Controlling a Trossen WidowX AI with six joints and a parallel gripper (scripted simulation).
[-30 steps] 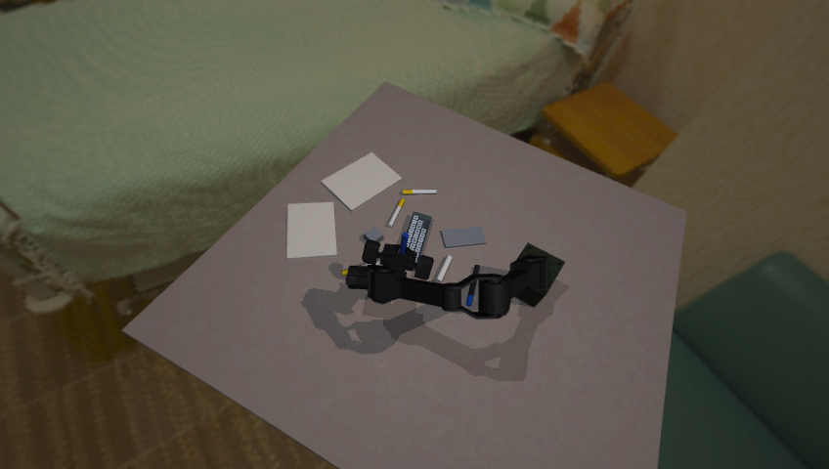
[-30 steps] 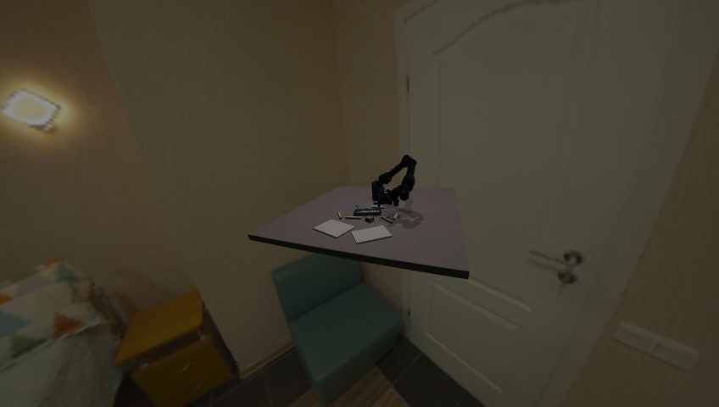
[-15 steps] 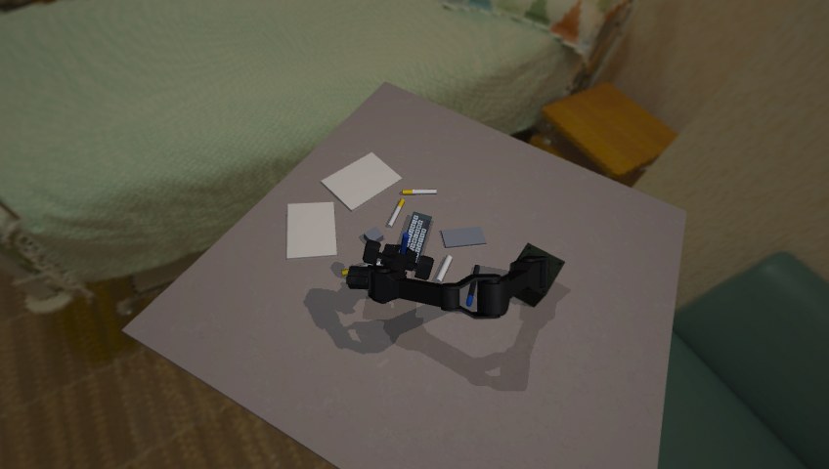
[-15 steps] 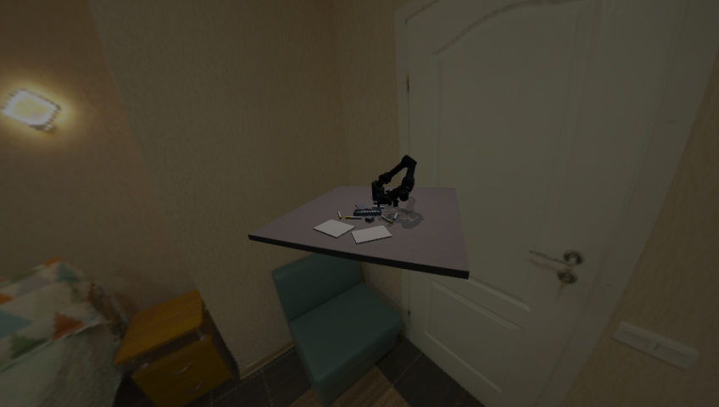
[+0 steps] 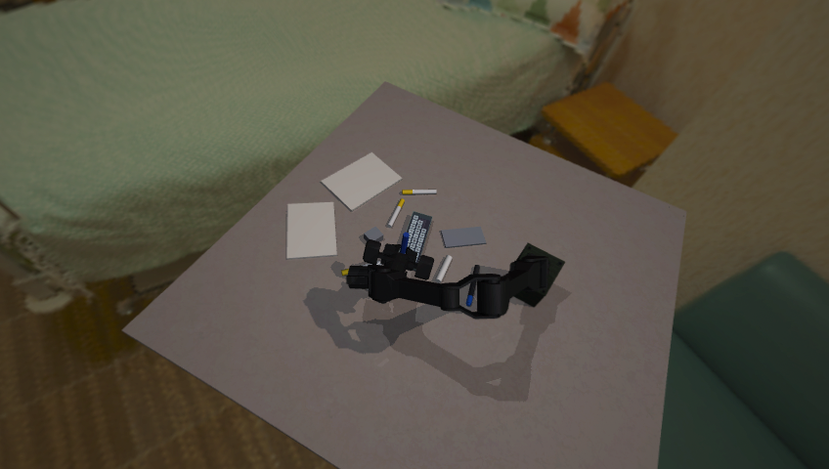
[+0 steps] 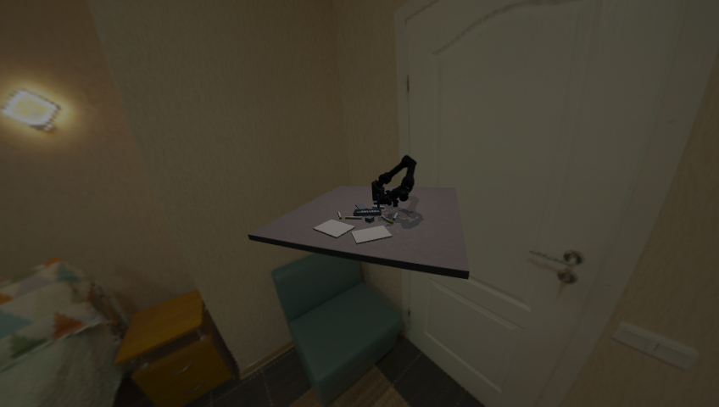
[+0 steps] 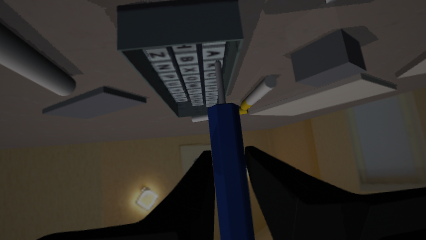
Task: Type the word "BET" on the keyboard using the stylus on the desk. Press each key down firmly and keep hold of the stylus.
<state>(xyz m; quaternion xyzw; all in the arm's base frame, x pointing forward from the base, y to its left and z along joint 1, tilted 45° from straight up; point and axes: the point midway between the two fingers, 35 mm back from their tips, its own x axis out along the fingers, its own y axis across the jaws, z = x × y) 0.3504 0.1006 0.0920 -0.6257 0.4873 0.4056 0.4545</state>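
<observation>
The E key is 70 mm below my gripper tip. The rest, counted from my gripper tip: T key: 70 mm to the right, 70 mm below, 10 mm ahead; then small grey block: 110 mm ahead, 70 mm below, 30 mm to the right; then blue stylus: 10 mm below.
</observation>
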